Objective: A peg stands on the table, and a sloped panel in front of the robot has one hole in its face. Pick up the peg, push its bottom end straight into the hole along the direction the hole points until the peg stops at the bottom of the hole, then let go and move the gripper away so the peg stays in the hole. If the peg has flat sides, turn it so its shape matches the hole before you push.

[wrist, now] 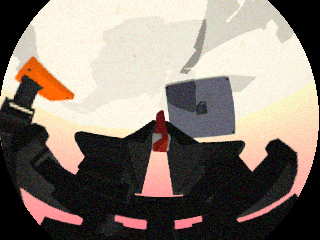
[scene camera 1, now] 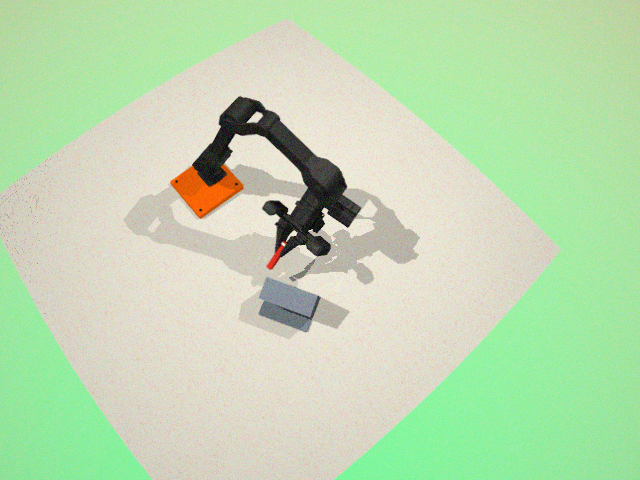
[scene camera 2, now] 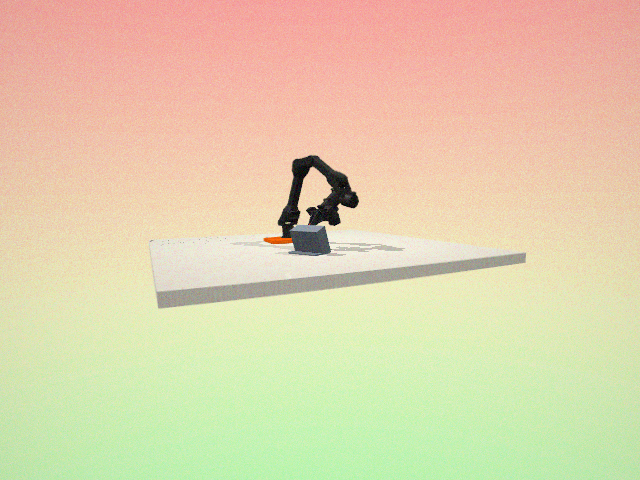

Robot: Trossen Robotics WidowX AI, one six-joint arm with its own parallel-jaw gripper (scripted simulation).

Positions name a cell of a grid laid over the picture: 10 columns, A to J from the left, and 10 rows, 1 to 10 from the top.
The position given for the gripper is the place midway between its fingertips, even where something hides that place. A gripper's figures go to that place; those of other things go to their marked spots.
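The gripper (scene camera 1: E6) is 1.36 m from the lens, while a grey sloped panel (scene camera 1: E7) stands 1.30 m from the lens.
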